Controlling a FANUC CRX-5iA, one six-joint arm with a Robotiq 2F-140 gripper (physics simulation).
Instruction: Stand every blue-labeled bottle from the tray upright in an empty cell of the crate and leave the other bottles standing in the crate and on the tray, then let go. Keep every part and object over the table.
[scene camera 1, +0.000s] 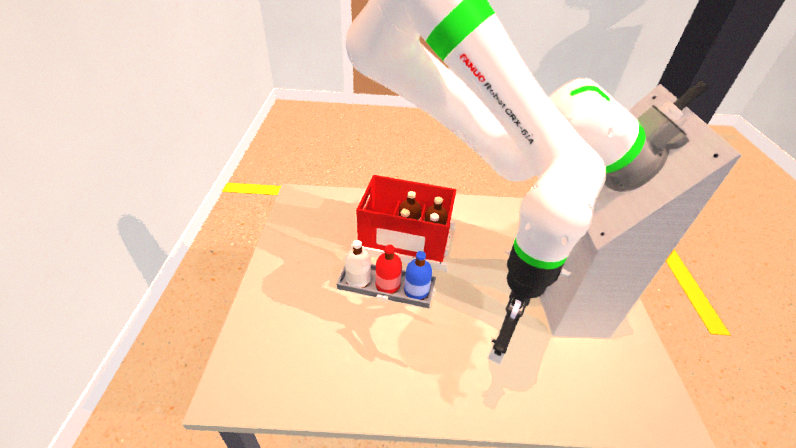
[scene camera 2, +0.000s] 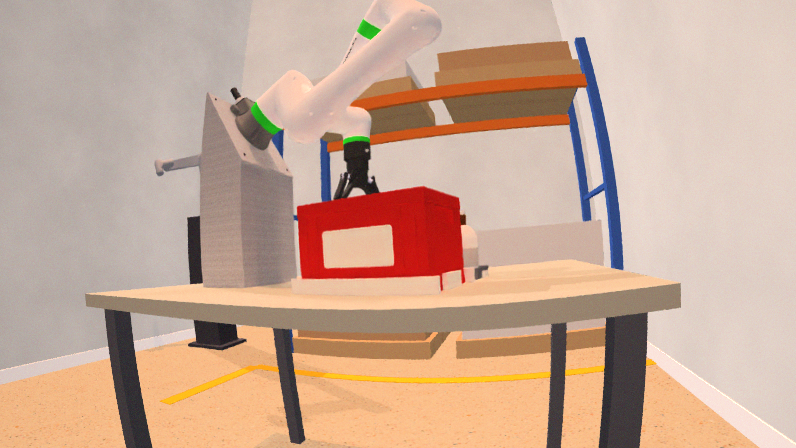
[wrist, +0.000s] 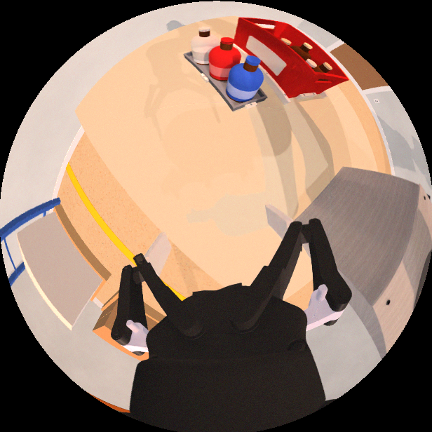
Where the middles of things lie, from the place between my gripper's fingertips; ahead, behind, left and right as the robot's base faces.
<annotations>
My hand is 160 mm short of the blue-labeled bottle (scene camera 1: 418, 275), 260 mm to the left of it and 90 mm above it. From my hand the other things lie so: white bottle (scene camera 1: 357, 260): 330 mm ahead, 310 mm to the right, 90 mm below; then red bottle (scene camera 1: 388, 266): 240 mm ahead, 290 mm to the right, 90 mm below.
</annotations>
